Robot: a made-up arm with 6 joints.
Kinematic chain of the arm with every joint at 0, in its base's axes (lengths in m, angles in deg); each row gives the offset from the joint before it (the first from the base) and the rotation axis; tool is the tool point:
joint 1: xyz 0 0 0.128 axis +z
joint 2: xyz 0 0 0 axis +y
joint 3: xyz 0 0 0.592 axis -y
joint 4: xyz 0 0 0 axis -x
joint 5: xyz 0.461 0 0 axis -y
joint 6: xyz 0 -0.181 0 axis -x
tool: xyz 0 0 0
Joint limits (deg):
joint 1: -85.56..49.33
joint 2: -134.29..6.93
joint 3: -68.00..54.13
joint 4: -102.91..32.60
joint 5: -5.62..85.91
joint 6: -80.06..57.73
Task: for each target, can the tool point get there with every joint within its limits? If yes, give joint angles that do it. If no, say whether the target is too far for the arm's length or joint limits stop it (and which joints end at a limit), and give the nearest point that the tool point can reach.
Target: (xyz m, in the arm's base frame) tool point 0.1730 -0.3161 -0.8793
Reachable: no: joint limits stop it (at a limit: joint 1, joint 2, joint 3, joint 4) | nearest point -0.4484 -0.7558 -0.4494 | short by 0.874 m
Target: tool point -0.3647 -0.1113 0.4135
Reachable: yes | joints 4.62 -105.83 -20.30 -63.22 45.90 9.49
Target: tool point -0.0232 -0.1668 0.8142
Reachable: yes | joints -6.18 -42.36 -18.28 21.55 21.84 -15.64
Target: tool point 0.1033 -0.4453 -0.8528
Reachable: no: joint limits stop it (at a limit: joint 1, joint 2, joint 3, joint 4) | nearest point -0.4484 -0.7558 -0.4494 | short by 0.751 m
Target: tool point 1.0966 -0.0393 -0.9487
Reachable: no: too far | nearest point 0.3311 -0.0119 0.2941 | short by 1.460 m
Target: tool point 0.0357 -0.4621 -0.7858
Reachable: no: joint limits stop it (at a limit: joint 1, joint 2, joint 3, joint 4) | nearest point -0.4484 -0.7558 -0.4494 | short by 0.659 m
